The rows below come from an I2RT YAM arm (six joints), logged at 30 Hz.
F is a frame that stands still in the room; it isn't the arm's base.
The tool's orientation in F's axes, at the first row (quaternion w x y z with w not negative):
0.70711, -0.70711, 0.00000, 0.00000
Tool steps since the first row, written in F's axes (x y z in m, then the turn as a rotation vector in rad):
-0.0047, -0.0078, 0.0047, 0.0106, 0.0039, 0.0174
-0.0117, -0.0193, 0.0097, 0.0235, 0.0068, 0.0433
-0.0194, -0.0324, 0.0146, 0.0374, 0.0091, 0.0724
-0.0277, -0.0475, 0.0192, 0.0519, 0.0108, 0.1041
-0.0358, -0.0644, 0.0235, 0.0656, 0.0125, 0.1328
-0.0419, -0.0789, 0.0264, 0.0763, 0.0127, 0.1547
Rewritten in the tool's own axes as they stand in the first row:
-0.0047, -0.0047, -0.0078, 0.0106, -0.0174, 0.0039
-0.0117, -0.0097, -0.0193, 0.0235, -0.0433, 0.0068
-0.0194, -0.0146, -0.0324, 0.0374, -0.0724, 0.0091
-0.0277, -0.0192, -0.0475, 0.0519, -0.1041, 0.0108
-0.0358, -0.0235, -0.0644, 0.0656, -0.1328, 0.0125
-0.0419, -0.0264, -0.0789, 0.0763, -0.1547, 0.0127

